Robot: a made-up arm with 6 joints.
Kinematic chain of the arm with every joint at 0, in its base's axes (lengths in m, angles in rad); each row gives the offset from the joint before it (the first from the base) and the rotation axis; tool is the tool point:
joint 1: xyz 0 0 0.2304 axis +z
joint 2: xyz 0 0.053 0 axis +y
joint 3: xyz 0 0 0.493 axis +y
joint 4: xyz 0 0 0.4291 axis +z
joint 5: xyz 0 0 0 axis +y
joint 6: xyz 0 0 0.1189 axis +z
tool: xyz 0 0 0
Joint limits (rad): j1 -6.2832..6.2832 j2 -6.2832..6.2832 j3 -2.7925..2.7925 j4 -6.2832..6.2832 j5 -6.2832..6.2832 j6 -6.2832..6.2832
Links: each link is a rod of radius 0.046 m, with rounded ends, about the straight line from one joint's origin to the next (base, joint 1, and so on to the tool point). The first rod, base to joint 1, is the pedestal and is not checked.
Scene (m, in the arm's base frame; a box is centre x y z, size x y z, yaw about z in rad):
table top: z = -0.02
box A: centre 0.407 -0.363 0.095 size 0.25 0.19 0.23 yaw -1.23
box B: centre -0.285 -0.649 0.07 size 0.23 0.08 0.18 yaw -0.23
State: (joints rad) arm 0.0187 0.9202 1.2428 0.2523 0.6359 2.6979
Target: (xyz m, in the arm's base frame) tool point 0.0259 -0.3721 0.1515
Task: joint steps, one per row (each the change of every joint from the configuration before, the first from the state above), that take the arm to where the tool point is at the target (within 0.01 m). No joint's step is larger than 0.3 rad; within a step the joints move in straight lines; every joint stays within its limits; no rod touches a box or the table.
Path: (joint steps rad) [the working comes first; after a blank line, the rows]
Joints at the target: -1.5982 0.5734 2.1649 -0.1708 0.9911 2.6979
Straight joint move there: touches box A.

1: -0.2795 -0.2055 0.1735 -0.0953 0.0947 0.0000
2: -0.2795 -0.2055 0.1736 -0.0953 0.0947 0.0000
3: -0.2795 -0.2054 0.1735 -0.0954 0.0948 0.0000
4: -0.2595 0.0898 0.1338 -0.0457 0.0236 0.0000
5: -0.2594 0.0899 0.1339 -0.0457 0.0237 0.0000
6: -0.2595 0.0899 0.1338 -0.0457 0.0237 0.0000

